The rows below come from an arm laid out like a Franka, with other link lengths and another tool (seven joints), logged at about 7 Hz.
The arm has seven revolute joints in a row. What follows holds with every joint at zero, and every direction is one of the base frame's.
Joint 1 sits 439.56 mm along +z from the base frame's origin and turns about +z.
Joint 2 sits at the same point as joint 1 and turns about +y.
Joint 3 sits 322.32 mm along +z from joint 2 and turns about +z.
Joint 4 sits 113.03 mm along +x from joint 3 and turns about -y.
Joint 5 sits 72.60 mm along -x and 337.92 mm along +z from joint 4 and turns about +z.
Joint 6 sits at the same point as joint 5 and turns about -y.
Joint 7 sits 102.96 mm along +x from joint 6 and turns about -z.
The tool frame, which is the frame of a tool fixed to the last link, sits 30.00 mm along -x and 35.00 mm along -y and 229.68 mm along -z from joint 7; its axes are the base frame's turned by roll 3.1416, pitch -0.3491 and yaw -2.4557 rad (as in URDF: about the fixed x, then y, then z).
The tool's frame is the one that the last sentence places.
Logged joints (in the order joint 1, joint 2, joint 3, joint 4, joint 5, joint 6, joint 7), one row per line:
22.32, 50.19, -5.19, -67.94, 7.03, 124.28, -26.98
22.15, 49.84, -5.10, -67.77, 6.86, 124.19, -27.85
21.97, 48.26, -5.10, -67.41, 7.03, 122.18, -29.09
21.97, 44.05, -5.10, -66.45, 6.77, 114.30, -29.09
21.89, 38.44, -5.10, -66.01, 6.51, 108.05, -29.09
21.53, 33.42, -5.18, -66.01, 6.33, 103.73, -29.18
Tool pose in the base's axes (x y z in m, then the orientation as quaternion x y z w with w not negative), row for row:
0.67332, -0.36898, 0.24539, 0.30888, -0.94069, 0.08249, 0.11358
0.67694, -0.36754, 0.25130, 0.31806, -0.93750, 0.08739, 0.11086
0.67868, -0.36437, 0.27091, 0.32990, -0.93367, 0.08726, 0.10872
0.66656, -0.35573, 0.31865, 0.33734, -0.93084, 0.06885, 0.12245
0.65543, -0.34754, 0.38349, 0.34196, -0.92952, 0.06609, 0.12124
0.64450, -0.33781, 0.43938, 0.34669, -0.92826, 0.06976, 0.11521
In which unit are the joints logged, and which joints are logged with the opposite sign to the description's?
The joints are logged in degrees. Opposite sign: joint 1.
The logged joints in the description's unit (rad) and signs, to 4 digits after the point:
-0.3896, 0.8760, -0.0906, -1.1858, 0.1227, 2.1691, -0.4709
-0.3866, 0.8699, -0.0890, -1.1828, 0.1197, 2.1675, -0.4861
-0.3834, 0.8423, -0.0890, -1.1765, 0.1227, 2.1324, -0.5077
-0.3834, 0.7688, -0.0890, -1.1598, 0.1182, 1.9949, -0.5077
-0.3821, 0.6709, -0.0890, -1.1521, 0.1136, 1.8858, -0.5077
-0.3758, 0.5833, -0.0904, -1.1521, 0.1105, 1.8104, -0.5093

